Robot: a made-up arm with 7 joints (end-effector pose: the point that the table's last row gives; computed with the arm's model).
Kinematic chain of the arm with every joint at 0, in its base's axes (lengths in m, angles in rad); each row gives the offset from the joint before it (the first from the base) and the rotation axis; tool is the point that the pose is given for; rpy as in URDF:
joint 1: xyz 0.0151 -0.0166 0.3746 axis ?
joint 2: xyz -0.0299 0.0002 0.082 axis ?
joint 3: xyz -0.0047 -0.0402 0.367 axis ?
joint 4: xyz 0.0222 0 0.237 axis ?
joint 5: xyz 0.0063 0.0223 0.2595 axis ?
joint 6: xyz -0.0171 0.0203 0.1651 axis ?
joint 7: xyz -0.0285 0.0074 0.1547 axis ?
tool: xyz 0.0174 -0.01 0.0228 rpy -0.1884 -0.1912 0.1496
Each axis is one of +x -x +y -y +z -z.
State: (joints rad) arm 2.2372 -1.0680 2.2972 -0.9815 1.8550 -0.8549 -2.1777
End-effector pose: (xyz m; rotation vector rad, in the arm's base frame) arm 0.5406 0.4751 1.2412 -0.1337 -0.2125 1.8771
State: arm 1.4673 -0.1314 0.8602 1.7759 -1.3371 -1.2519 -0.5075
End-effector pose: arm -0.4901 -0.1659 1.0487 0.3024 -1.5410 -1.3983
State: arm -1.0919 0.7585 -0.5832 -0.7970 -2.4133 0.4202 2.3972
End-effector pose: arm 0.4342 0.2200 1.4447 0.3944 -0.5814 1.4772
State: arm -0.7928 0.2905 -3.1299 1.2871 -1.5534 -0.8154 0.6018
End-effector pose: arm -0.2864 -0.1749 1.3365 0.6252 -0.9550 -1.6778
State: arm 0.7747 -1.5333 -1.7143 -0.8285 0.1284 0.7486 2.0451
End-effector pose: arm -1.0387 0.4595 0.5129 -0.5323 -1.5607 -0.9460
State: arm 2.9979 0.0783 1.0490 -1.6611 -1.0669 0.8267 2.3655
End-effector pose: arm 0.2608 -0.4817 1.0471 1.0920 -0.6109 0.2376
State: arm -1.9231 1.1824 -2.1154 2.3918 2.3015 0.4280 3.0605
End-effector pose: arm -0.2968 -0.1054 0.7060 1.1888 -0.9481 -0.4298
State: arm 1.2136 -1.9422 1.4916 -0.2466 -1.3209 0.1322 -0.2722
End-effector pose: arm -0.2864 1.0836 0.0359 -1.6340 -1.4337 -0.9298
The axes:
joint 1: -z
joint 2: +y
joint 3: -z
joint 4: +y
joint 5: -z
joint 6: +y
joint 7: -z

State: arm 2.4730 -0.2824 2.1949 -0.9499 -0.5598 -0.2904 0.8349
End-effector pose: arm 0.2608 -0.3025 1.3820 1.0592 -0.6719 1.0756
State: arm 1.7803 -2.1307 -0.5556 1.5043 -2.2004 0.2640 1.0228
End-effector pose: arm 0.4910 0.7514 0.5504 -0.9960 0.6439 -0.4369
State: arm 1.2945 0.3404 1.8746 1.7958 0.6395 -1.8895 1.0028
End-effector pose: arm -0.3624 -0.3277 1.0717 0.8117 -1.2941 2.0182
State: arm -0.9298 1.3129 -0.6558 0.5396 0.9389 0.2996 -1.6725
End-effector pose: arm 0.4949 0.9915 0.4732 0.4708 2.1296 1.5736
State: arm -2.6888 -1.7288 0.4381 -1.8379 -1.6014 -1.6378 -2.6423
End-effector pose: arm 0.4335 -0.1595 0.0111 -2.1721 -1.1454 -1.2070
